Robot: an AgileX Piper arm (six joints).
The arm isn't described. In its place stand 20 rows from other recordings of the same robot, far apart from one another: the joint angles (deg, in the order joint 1, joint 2, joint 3, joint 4, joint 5, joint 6), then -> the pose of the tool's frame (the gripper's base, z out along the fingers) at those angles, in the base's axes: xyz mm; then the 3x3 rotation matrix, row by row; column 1 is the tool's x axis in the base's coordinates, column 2 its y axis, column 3 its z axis.
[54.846, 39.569, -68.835, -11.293, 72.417, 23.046] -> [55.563 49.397 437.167], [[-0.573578 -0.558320 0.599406], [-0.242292 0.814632 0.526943], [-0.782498 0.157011 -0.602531]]
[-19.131, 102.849, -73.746, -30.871, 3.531, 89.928] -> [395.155 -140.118 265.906], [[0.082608 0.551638 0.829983], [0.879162 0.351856 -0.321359], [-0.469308 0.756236 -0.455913]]
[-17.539, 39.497, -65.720, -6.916, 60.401, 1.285] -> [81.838 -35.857 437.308], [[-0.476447 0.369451 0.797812], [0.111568 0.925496 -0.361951], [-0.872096 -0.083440 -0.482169]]
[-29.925, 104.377, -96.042, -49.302, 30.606, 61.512] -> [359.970 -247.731 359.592], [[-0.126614 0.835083 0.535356], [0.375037 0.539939 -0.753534], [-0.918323 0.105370 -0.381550]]
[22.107, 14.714, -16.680, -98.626, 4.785, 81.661] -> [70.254 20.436 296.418], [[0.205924 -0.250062 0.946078], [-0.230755 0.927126 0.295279], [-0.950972 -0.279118 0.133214]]
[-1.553, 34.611, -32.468, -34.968, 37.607, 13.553] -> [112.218 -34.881 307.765], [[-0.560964 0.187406 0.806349], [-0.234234 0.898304 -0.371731], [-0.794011 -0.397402 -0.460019]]
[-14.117, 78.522, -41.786, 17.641, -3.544, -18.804] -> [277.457 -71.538 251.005], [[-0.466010 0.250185 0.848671], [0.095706 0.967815 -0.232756], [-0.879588 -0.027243 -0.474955]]
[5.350, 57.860, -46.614, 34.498, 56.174, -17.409] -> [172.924 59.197 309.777], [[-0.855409 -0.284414 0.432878], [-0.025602 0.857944 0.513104], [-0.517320 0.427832 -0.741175]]
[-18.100, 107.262, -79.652, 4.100, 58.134, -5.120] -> [358.455 -111.348 215.466], [[-0.952221 0.252040 0.172487], [0.257139 0.966345 0.007506], [-0.164790 0.051500 -0.984983]]
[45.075, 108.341, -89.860, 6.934, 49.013, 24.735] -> [288.339 300.838 261.584], [[-0.904882 -0.335095 0.262490], [-0.217233 0.893851 0.392226], [-0.366059 0.297896 -0.881623]]
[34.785, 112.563, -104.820, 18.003, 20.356, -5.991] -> [388.075 281.481 344.754], [[-0.427752 -0.578207 0.694770], [-0.067103 0.786831 0.613510], [-0.901402 0.215809 -0.375368]]
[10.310, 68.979, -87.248, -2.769, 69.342, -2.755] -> [216.702 35.239 454.247], [[-0.697242 -0.193728 0.690161], [-0.192936 0.977977 0.079603], [-0.690383 -0.077654 -0.719264]]
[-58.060, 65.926, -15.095, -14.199, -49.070, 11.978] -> [120.056 -160.701 235.709], [[0.054654 0.734236 0.676691], [-0.004506 0.677879 -0.735160], [-0.998495 0.037130 0.040357]]
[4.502, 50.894, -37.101, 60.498, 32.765, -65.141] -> [171.010 56.460 314.205], [[-0.360152 -0.553654 0.750839], [-0.167947 0.830178 0.531599], [-0.917652 0.065355 -0.391975]]
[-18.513, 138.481, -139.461, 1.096, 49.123, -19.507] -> [522.462 -173.557 267.035], [[-0.712898 0.082242 0.696429], [-0.100925 0.970729 -0.217946], [-0.693968 -0.225660 -0.683730]]
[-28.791, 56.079, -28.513, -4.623, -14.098, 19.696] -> [180.004 -96.883 289.478], [[-0.003347 0.482283 0.876009], [0.301178 0.835824 -0.459009], [-0.953562 0.262298 -0.148051]]
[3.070, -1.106, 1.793, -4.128, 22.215, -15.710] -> [51.938 0.305 169.033], [[-0.279277 -0.128433 0.951583], [-0.349677 0.936568 0.023781], [-0.894277 -0.326105 -0.306472]]
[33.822, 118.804, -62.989, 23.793, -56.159, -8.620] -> [375.026 214.562 175.787], [[0.020339 -0.249275 0.968219], [0.115928 0.962475 0.245361], [-0.993049 0.107253 0.048474]]
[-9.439, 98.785, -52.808, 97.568, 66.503, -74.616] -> [328.848 29.192 232.849], [[-0.752460 -0.398846 0.524143], [0.360110 0.417186 0.834432], [-0.551475 0.816626 -0.170287]]
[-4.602, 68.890, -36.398, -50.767, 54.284, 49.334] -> [187.227 -72.485 238.115], [[-0.834063 0.501719 0.229383], [0.252822 0.717193 -0.649396], [-0.490326 -0.483644 -0.725030]]
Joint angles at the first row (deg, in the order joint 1, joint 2, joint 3, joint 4, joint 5, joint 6):
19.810 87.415 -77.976 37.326 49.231 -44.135
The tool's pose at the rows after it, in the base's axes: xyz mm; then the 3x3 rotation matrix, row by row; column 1 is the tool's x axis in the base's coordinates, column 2 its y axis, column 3 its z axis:
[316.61 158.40 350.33], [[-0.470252 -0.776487 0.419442], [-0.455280 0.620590 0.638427], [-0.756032 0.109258 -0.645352]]
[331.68 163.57 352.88], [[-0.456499 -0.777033 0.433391], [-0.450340 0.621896 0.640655], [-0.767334 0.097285 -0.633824]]
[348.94 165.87 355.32], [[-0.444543 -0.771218 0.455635], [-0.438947 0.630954 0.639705], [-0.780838 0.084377 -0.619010]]
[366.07 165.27 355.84], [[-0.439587 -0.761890 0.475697], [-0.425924 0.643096 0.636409], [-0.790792 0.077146 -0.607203]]
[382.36 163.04 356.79], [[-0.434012 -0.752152 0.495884], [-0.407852 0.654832 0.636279], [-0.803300 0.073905 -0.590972]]
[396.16 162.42 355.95], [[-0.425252 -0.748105 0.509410], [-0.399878 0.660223 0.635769], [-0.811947 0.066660 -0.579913]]
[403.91 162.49 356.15], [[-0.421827 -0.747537 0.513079], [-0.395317 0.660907 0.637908], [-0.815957 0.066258 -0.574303]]
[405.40 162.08 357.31], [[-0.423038 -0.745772 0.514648], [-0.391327 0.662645 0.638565], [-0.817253 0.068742 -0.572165]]
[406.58 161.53 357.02], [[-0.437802 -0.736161 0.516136], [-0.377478 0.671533 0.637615], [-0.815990 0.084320 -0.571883]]
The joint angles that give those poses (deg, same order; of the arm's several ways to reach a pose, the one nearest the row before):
19.811 91.152 -82.166 37.326 49.126 -44.135
19.810 94.173 -86.150 37.229 48.894 -44.135
19.297 97.351 -90.420 37.203 48.551 -44.134
18.397 100.419 -94.361 37.329 48.442 -44.163
17.316 103.281 -98.195 37.936 48.416 -44.393
16.643 105.922 -101.557 38.267 48.416 -44.785
16.297 107.557 -103.894 38.450 48.858 -44.768
16.170 107.856 -104.562 38.452 49.093 -44.471
16.057 108.055 -104.786 38.450 49.094 -43.361

